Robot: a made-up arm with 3 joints. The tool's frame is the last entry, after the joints.
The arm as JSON. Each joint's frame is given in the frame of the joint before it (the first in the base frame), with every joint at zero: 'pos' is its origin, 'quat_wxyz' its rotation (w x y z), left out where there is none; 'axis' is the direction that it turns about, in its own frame. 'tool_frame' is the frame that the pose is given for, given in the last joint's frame.
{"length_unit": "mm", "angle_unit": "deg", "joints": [
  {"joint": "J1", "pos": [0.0, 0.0, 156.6], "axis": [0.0, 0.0, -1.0]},
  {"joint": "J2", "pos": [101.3, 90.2, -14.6], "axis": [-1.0, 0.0, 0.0]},
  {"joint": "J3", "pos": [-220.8, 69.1, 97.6], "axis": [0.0, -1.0, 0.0]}
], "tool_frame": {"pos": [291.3, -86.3, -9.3]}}
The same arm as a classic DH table. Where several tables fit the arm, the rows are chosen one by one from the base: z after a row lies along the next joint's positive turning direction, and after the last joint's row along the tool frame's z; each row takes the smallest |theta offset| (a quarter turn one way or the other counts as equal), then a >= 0, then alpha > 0; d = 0 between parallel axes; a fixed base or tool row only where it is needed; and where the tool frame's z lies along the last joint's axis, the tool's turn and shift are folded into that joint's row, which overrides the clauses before.
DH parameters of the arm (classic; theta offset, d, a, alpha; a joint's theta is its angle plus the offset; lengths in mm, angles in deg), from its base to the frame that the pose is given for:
base (fixed): 0 0 0 180
J1: -90 -142 90.2 90
J2: -90 119.5 97.6 90
J3: -90 17.2 291.3 -90
tool (fixed): 0 -9.3 0 0

